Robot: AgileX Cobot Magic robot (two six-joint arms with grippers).
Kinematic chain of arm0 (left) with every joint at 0, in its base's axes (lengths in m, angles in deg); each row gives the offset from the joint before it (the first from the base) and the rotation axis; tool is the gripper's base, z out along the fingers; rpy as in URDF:
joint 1: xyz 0 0 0.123 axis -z
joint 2: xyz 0 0 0 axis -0.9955 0.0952 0
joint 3: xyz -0.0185 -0.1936 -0.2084 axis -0.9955 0.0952 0
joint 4: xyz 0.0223 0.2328 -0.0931 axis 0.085 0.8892 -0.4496
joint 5: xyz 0 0 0 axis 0.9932 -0.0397 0.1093
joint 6: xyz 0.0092 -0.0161 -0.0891 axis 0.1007 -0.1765 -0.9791
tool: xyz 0 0 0 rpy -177.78 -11.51 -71.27
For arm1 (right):
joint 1: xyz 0 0 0.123 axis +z
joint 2: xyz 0 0 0 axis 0.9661 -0.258 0
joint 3: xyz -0.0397 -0.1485 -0.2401 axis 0.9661 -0.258 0
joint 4: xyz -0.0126 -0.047 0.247 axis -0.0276 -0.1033 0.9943
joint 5: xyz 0 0 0 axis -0.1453 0.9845 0.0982
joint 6: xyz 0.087 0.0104 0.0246 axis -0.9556 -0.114 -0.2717
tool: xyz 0 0 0 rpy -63.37 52.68 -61.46
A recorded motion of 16 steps. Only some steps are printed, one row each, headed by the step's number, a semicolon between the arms.
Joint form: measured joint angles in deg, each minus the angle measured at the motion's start. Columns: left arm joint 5, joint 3, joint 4, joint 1, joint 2, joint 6; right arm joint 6, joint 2, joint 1, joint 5, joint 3, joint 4.
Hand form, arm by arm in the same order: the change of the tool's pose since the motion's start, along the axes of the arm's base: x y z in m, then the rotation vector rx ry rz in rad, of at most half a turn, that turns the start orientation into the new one. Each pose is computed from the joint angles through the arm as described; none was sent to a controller.
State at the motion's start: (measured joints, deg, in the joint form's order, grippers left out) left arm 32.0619 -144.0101 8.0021 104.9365 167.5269 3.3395; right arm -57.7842 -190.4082 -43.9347 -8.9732 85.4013 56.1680
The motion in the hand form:
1: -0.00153 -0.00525 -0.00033 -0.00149 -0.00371 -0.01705; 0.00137 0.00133 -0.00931 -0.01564 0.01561 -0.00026
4: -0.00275 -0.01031 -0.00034 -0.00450 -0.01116 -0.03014; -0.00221 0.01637 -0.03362 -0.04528 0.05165 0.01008
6: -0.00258 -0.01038 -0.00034 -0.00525 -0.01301 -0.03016; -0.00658 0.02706 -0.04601 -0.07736 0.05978 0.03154
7: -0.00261 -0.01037 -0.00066 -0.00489 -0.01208 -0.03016; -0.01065 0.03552 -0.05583 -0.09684 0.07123 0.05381
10: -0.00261 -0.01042 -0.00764 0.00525 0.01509 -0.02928; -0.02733 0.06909 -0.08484 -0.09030 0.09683 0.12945
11: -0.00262 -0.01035 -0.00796 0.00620 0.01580 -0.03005; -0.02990 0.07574 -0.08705 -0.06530 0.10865 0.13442
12: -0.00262 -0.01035 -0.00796 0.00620 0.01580 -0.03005; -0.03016 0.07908 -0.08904 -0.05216 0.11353 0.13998
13: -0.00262 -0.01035 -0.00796 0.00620 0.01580 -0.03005; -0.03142 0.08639 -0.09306 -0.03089 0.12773 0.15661
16: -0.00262 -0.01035 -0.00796 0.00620 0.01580 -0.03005; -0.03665 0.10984 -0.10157 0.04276 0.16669 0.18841
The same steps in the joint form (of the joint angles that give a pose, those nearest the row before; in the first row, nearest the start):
1: 0.29 0.00 0.00 0.97 0.06 0.00; -0.17 -1.15 0.11 0.11 0.00 -0.34
4: 0.74 0.00 0.00 1.89 0.06 -0.17; -1.66 -4.13 2.00 0.06 0.00 -0.97
6: 0.86 0.00 0.00 1.89 0.06 -0.17; -2.35 -5.67 3.61 0.06 0.00 -2.35
7: 0.86 0.00 0.00 1.89 0.11 -0.17; -2.41 -6.88 4.81 0.06 0.00 -2.86
10: 0.29 -0.35 -0.06 1.89 1.55 -0.17; -2.41 -10.43 8.94 -2.35 0.17 -1.55
11: 0.29 -0.34 0.00 1.89 1.60 -0.17; -2.23 -11.00 9.45 -2.58 0.86 0.11
12: 0.29 -0.34 0.00 1.89 1.60 -0.17; -1.89 -11.52 9.63 -2.81 1.43 0.97
13: 0.29 -0.34 0.00 1.89 1.60 -0.17; -0.92 -12.66 10.08 -2.81 2.81 2.69
16: 0.29 -0.34 0.00 1.89 1.60 -0.17; 0.75 -15.99 11.63 -2.41 7.51 7.96

